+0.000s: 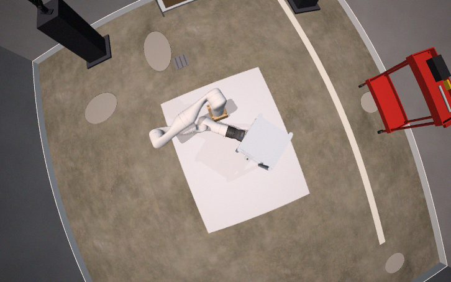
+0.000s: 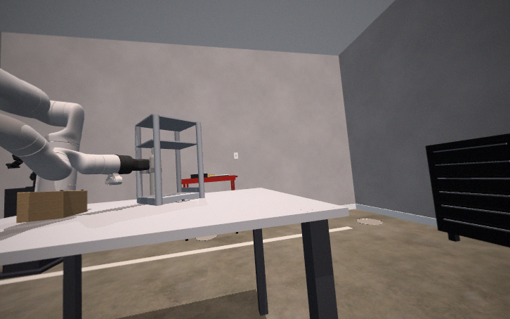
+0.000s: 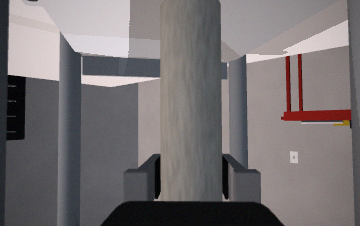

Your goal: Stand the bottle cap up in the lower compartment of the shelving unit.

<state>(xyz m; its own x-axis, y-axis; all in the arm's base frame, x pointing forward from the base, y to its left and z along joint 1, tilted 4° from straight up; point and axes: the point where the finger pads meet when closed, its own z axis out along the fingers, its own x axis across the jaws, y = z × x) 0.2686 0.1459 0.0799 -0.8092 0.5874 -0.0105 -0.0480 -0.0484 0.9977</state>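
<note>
Now: the shelving unit 5 cm to the left of my hand, 5 cm ahead of it and 4 cm above it.
</note>
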